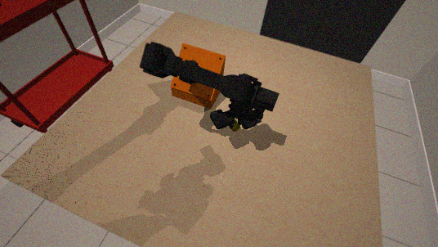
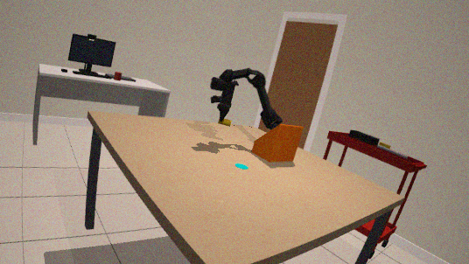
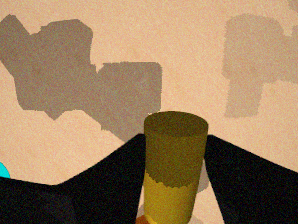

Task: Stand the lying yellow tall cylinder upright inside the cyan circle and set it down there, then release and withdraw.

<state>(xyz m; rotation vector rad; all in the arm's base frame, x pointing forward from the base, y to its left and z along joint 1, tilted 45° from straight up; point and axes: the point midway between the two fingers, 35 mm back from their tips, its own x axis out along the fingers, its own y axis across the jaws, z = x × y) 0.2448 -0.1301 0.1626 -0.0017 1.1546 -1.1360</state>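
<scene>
The yellow tall cylinder lies 20 mm behind my gripper tip and 10 mm to the left of it. The rest, counted from my gripper tip: cyan circle (100 mm ahead, 310 mm to the left, 120 mm below).
</scene>
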